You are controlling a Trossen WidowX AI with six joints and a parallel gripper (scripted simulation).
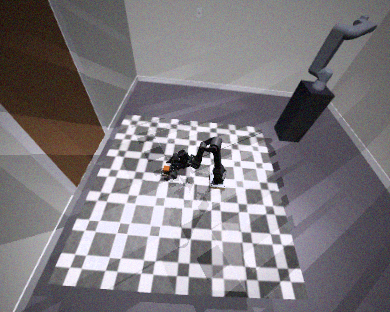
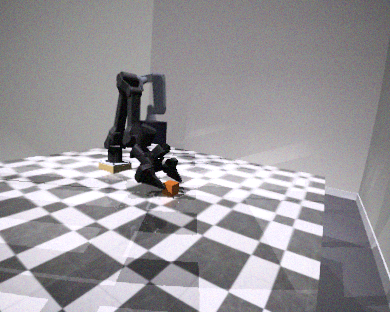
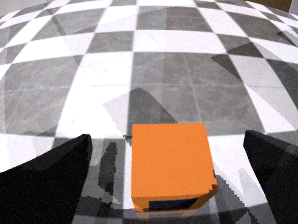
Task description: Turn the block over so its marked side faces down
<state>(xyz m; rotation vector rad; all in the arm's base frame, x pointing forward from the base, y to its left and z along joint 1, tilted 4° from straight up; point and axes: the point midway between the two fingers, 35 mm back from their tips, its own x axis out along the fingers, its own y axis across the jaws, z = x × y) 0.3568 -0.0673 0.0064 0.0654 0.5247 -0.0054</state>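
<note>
The orange block is 2 cm below my gripper tip and 2 cm behind it.
</note>
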